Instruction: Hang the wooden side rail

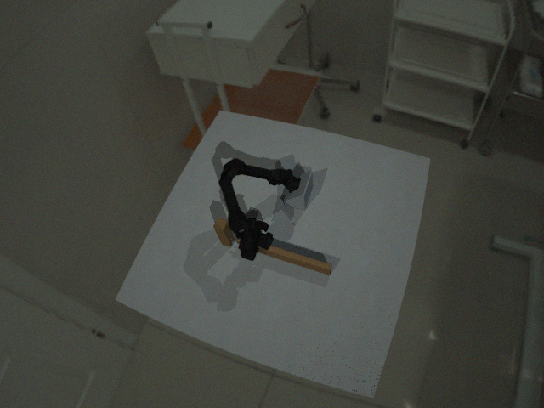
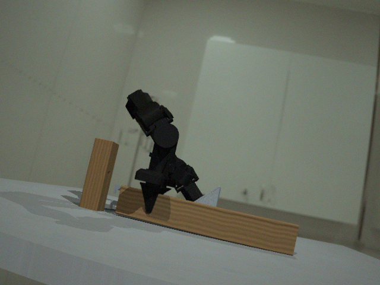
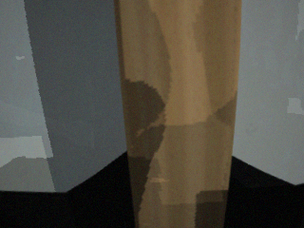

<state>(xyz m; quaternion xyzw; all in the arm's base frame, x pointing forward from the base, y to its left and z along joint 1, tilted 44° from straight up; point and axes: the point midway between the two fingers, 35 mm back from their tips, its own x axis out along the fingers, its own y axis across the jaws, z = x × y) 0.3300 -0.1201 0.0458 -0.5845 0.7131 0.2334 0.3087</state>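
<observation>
My gripper tip is now 20 mm past the wooden headboard post, 150 mm to the left of it and 60 mm below it.
</observation>
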